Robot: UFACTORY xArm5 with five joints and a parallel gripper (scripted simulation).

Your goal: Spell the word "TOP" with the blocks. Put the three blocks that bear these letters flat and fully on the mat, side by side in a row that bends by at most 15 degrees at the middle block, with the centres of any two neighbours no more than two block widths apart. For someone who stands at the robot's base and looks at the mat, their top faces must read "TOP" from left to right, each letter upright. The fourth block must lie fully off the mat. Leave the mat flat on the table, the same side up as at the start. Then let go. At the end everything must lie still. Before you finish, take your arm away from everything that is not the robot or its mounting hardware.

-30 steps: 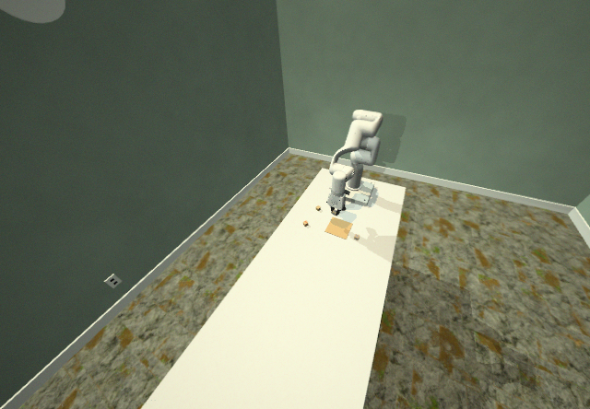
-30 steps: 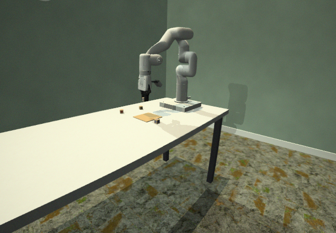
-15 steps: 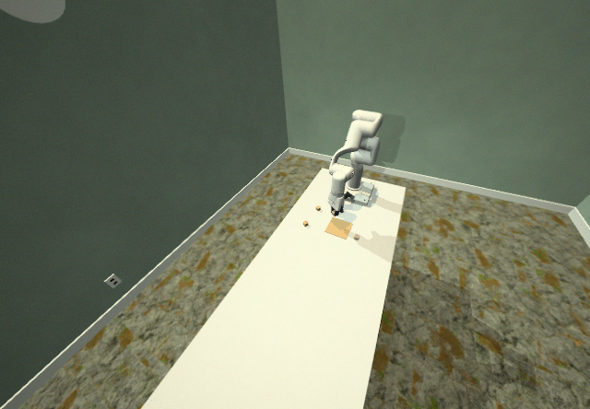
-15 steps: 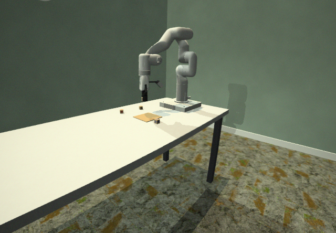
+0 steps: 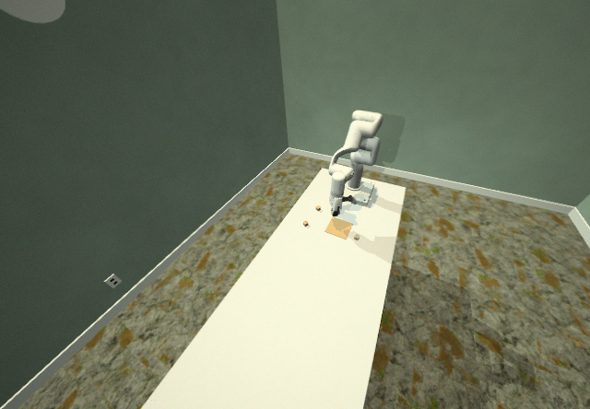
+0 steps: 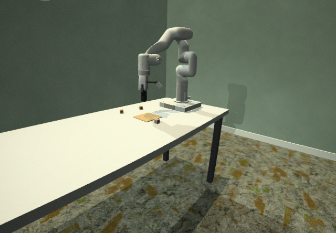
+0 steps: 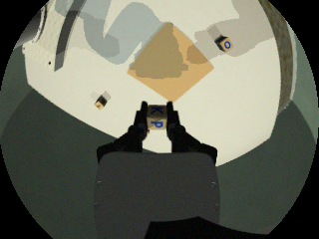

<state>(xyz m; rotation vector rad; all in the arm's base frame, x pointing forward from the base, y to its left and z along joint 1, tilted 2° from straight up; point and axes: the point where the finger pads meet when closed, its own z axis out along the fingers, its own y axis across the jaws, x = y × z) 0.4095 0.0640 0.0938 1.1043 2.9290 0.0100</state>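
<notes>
Right now the tan mat is 4 cm to the left of my hand and 12 cm below it.
</notes>
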